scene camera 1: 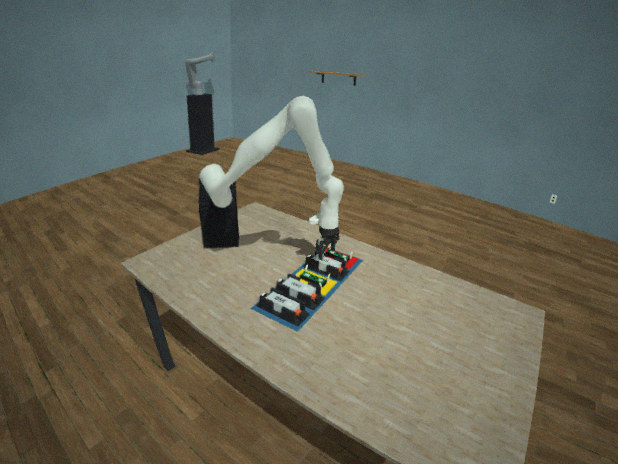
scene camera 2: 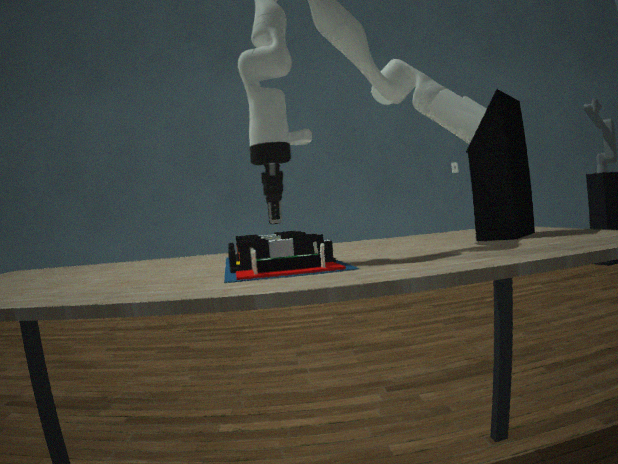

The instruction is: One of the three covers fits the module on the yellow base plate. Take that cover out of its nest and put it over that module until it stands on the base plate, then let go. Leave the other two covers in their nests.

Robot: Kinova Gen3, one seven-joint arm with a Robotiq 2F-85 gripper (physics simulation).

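Places are measured from the arm's base along level axes (x left, y ahead, z down), in millimetres.
Pixels of known places: gripper, fingertip midpoint: [scene camera 1: 327, 255] [scene camera 2: 275, 223]; arm's base, origin of the base link: [scene camera 1: 222, 197] [scene camera 2: 485, 133].
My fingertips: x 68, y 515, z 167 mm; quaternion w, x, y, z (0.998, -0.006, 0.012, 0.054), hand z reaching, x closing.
Ahead of a thing's pixels: the offset from my fingertips to its top centre. "spot": to the spot under its first point. Level surfaces: height alone.
Three grey-white covers sit in black nests in scene camera 1: a near cover {spot: dx -337, dy -10, dz +27 mm} [scene camera 1: 281, 303], a middle cover {dx -212, dy -13, dz +29 mm} [scene camera 1: 298, 287] and a far cover {dx +3, dy -3, dz +30 mm} [scene camera 1: 330, 264] [scene camera 2: 281, 248]. The yellow base plate {spot: dx -114, dy +69, dz +74 mm} [scene camera 1: 328, 288] lies between the middle and far nests. A green-topped module {spot: dx -109, dy +1, dz +54 mm} [scene camera 1: 314, 278] stands uncovered on it. My gripper [scene camera 1: 327, 252] [scene camera 2: 274, 220] is open and empty, pointing down. It hangs a little above the far cover, apart from it in scene camera 2. The markings on the covers are too blurred to read.
A red base plate {dx +111, dy +2, dz +74 mm} [scene camera 1: 354, 262] [scene camera 2: 295, 272] with another green-topped module {dx +111, dy +2, dz +54 mm} [scene camera 1: 338, 256] [scene camera 2: 288, 263] and pale upright posts lies beyond the far nest. All stand on a blue mat {dz +78 mm} [scene camera 1: 277, 318] [scene camera 2: 230, 276] on the wooden table {dz +80 mm} [scene camera 1: 425, 350] [scene camera 2: 150, 280]. The arm's black pedestal [scene camera 1: 220, 225] [scene camera 2: 502, 190] stands behind.
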